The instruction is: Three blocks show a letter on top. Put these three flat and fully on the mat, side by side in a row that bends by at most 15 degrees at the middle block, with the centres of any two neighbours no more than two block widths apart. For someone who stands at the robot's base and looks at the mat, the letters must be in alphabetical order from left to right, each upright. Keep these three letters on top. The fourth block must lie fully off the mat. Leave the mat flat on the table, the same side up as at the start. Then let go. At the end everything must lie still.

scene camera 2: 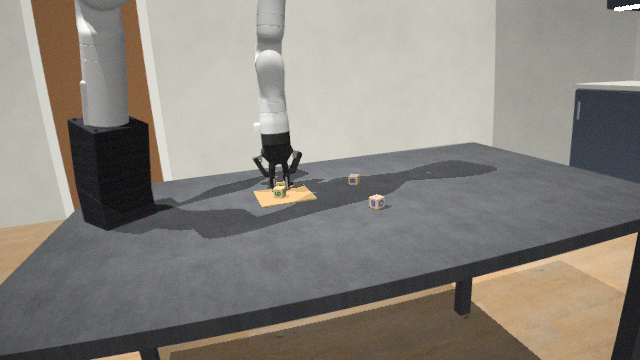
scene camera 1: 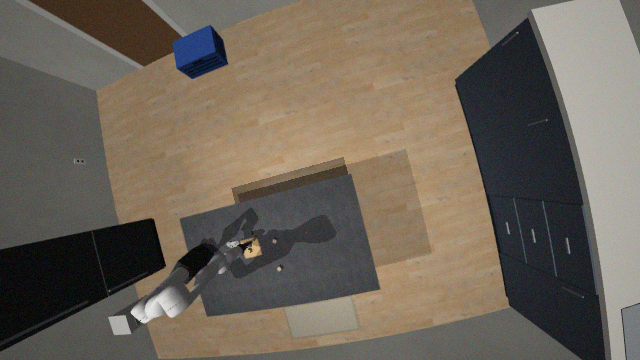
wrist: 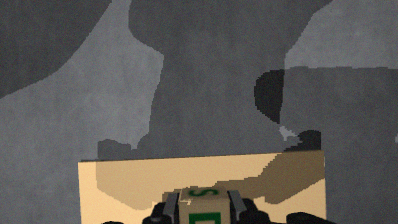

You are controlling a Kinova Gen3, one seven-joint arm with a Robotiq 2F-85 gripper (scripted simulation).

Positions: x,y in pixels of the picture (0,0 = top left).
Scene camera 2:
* my gripper: 280,190
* mat: 297,193
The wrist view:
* my gripper: 203,208
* mat: 294,179
